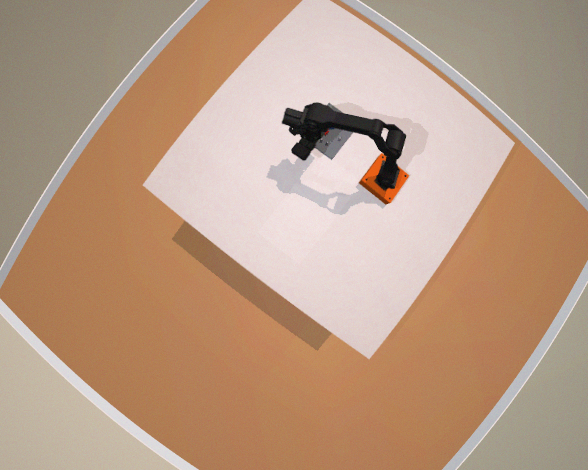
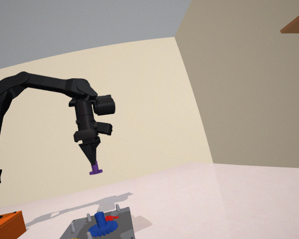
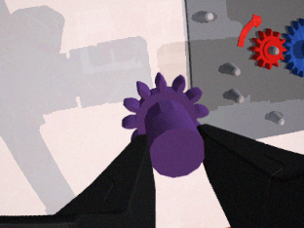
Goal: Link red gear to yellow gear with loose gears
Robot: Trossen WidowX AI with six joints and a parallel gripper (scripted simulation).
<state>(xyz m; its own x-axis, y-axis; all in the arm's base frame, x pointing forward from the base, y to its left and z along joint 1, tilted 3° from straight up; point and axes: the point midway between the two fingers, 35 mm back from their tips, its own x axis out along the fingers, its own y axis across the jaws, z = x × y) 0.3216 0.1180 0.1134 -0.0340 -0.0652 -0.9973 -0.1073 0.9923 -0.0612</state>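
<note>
The blue gear lies 20 mm ahead of my gripper tip, 170 mm to the right of it and 130 mm below it. From my gripper tip the other things lie so: red gear: 20 mm ahead, 120 mm to the right, 130 mm below; then purple gear: 10 mm below; then yellow gear: 40 mm behind, 240 mm to the right, 130 mm below.
</note>
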